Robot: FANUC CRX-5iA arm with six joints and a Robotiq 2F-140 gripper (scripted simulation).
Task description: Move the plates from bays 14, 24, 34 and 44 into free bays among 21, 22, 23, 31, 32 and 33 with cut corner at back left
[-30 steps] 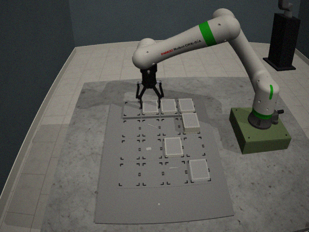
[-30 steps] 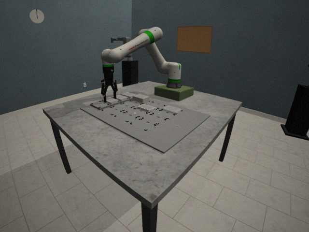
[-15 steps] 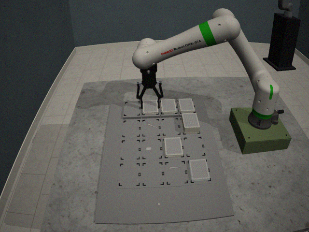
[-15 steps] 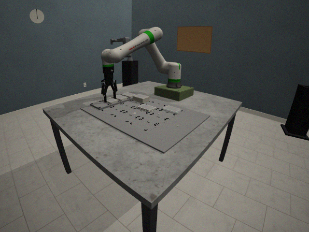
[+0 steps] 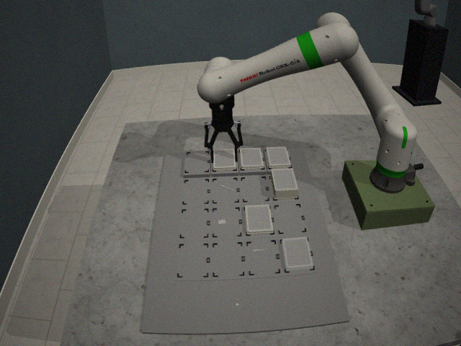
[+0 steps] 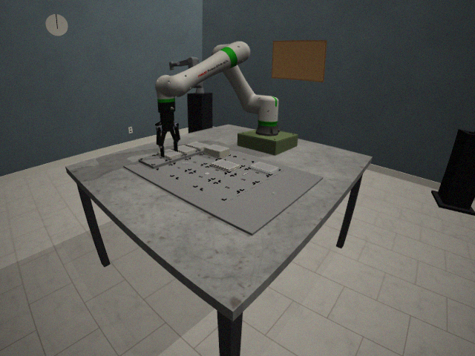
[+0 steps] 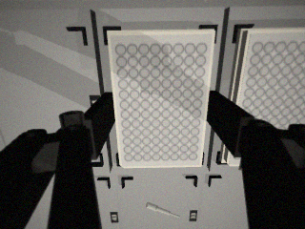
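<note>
My hand is 200 mm to the right of the sealed deep-well block, 180 mm past it and 20 mm above it. Also, from my hand: white pointed piece 470 mm to the left, 40 mm below, 10 mm behind.
</note>
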